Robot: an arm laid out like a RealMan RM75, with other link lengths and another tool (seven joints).
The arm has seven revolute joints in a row. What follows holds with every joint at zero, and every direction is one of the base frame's.
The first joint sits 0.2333 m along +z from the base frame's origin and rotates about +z.
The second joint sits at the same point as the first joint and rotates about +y.
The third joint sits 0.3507 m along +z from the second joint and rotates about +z.
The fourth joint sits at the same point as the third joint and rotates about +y.
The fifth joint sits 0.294 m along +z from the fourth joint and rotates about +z.
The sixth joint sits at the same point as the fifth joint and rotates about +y.
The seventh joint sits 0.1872 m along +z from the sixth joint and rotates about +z.
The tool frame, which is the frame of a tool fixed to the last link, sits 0.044 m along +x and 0.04 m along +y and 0.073 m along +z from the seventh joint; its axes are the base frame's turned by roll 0, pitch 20.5 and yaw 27 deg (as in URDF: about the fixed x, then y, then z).
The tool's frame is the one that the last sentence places.
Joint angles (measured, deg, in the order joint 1, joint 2, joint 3, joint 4, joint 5, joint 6, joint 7), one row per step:
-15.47 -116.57 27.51 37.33 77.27 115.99 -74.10
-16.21 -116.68 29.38 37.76 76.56 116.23 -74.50
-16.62 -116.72 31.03 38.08 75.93 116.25 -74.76
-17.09 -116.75 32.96 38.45 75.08 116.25 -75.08
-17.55 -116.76 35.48 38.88 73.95 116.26 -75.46
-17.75 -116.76 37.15 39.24 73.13 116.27 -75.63
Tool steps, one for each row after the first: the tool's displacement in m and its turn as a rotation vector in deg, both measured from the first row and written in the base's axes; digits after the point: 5 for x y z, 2 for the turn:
0.00991 0.00297 -0.00400 -1.24 0.07 -1.98
0.01668 0.00491 -0.00739 -2.22 0.21 -3.31
0.02455 0.00702 -0.01088 -3.30 0.31 -4.83
0.03376 0.00866 -0.01536 -4.68 0.42 -6.67
0.03942 0.00898 -0.01799 -5.45 0.53 -7.86

